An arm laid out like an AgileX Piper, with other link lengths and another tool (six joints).
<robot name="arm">
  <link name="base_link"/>
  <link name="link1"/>
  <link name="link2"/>
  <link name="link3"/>
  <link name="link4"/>
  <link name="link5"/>
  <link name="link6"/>
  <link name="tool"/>
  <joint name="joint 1" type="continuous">
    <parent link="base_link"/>
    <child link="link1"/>
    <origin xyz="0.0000 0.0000 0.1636"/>
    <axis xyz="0 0 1"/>
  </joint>
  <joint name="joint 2" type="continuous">
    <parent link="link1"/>
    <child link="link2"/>
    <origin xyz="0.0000 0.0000 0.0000"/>
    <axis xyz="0 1 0"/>
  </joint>
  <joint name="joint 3" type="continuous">
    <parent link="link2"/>
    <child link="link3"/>
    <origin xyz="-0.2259 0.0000 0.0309"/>
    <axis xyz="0 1 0"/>
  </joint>
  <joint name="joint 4" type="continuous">
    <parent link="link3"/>
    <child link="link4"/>
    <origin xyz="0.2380 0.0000 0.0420"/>
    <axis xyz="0.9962 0 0.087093"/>
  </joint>
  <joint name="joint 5" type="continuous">
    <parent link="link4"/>
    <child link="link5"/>
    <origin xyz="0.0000 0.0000 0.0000"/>
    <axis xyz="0 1 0"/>
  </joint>
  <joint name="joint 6" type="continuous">
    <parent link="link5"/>
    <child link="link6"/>
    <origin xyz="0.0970 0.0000 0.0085"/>
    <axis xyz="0.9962 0 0.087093"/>
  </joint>
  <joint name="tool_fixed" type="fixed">
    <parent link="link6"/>
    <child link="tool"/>
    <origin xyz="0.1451 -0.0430 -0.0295" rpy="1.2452 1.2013 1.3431"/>
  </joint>
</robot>
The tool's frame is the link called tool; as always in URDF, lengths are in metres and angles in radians. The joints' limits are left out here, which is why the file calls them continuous.
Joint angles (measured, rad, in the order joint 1, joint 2, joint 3, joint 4, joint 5, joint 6), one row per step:
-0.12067 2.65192 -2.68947 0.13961 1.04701 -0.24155
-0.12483 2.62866 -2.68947 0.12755 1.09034 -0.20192
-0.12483 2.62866 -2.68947 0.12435 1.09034 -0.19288
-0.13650 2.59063 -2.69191 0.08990 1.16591 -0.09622
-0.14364 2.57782 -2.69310 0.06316 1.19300 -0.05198
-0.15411 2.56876 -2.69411 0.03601 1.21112 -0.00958
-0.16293 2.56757 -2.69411 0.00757 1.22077 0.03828
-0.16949 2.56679 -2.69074 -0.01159 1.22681 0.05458
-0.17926 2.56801 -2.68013 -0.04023 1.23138 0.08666
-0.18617 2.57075 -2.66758 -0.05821 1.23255 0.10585
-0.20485 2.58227 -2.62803 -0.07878 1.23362 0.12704
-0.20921 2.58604 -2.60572 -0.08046 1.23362 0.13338
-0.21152 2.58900 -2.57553 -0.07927 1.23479 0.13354
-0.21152 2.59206 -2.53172 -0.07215 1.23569 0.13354
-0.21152 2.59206 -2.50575 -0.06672 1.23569 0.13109
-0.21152 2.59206 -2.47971 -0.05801 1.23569 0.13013
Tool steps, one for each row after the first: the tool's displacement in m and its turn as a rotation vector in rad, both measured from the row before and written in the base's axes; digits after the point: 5 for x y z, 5 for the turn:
-0.00937 -0.00212 0.00734 0.01374 0.02280 -0.03160
-0.00043 -0.00037 -0.00016 0.00225 0.00073 -0.00772
-0.01878 -0.00799 0.01219 0.02565 0.04098 -0.08815
-0.00815 -0.00730 0.00435 0.00012 0.01628 -0.04702
-0.00693 -0.00939 0.00336 -0.00213 0.01042 -0.05069
-0.00581 -0.00863 -0.00028 -0.00058 0.00965 -0.05496
-0.00402 -0.00677 -0.00079 -0.00851 0.01015 -0.02443
-0.00635 -0.00959 -0.00381 -0.00845 0.01734 -0.04311
-0.00484 -0.00625 -0.00498 -0.00497 0.01675 -0.02692
-0.01220 -0.01138 -0.01748 -0.00016 0.05179 -0.04059
-0.00524 -0.00127 -0.00862 0.00637 0.02483 -0.01023
-0.00650 0.00050 -0.01048 0.00840 0.03328 -0.00244
-0.00886 0.00363 -0.01445 0.01699 0.04521 0.00029
-0.00509 0.00230 -0.00747 0.00998 0.02458 0.00237
-0.00517 0.00319 -0.00753 0.01370 0.02375 0.00080

